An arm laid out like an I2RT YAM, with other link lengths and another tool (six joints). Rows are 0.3 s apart.
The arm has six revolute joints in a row. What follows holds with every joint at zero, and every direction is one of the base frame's. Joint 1 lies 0.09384 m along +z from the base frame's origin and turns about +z. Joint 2 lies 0.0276 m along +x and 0.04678 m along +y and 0.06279 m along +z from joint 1 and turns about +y. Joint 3 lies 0.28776 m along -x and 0.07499 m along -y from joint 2 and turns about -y. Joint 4 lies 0.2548 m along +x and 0.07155 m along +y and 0.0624 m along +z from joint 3 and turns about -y. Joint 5 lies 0.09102 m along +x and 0.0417 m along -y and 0.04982 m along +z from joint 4 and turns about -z. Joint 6 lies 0.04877 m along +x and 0.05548 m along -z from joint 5 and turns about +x. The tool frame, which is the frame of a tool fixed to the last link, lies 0.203 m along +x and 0.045 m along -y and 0.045 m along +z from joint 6; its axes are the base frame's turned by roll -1.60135, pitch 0.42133 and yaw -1.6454 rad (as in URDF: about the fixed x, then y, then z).
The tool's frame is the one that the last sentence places.
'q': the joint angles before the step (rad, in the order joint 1, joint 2, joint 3, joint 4, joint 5, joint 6). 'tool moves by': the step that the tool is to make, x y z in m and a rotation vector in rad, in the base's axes. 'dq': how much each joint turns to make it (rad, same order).
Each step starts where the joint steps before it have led.
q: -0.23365, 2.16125, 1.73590, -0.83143, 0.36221, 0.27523
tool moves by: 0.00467, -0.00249, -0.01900, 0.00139, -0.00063, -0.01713
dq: -0.00001, 0.04426, 0.00002, 0.03815, 0.00381, 0.01793
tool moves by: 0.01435, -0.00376, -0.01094, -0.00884, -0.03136, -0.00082
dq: 0.00001, 0.03508, -0.00001, 0.06751, 0.00153, 0.00038
